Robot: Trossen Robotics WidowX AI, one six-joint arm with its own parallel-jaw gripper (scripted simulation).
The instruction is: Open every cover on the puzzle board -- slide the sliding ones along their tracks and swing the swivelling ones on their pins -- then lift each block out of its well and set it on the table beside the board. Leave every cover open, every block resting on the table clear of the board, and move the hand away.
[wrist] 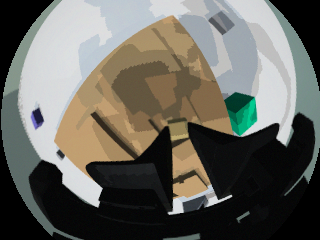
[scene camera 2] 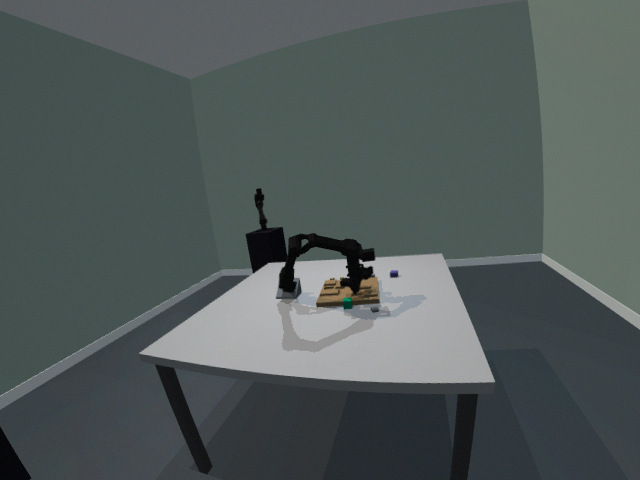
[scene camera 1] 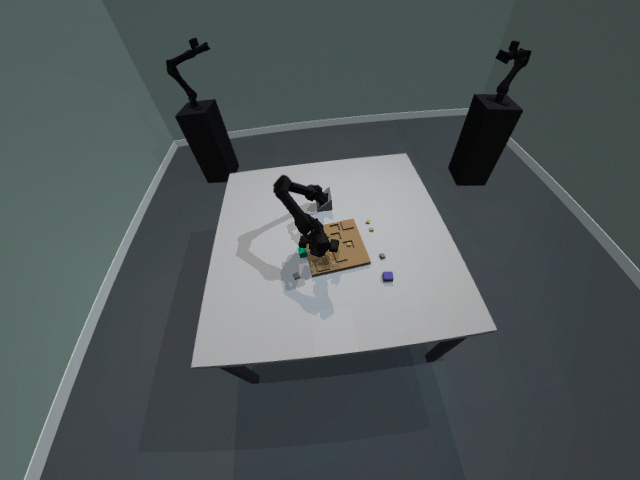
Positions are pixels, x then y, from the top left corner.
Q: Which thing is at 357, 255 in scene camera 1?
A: A tan puzzle board.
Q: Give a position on a tan puzzle board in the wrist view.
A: At 198, 99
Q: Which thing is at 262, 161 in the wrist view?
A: The gripper.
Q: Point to a green block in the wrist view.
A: At 241, 108
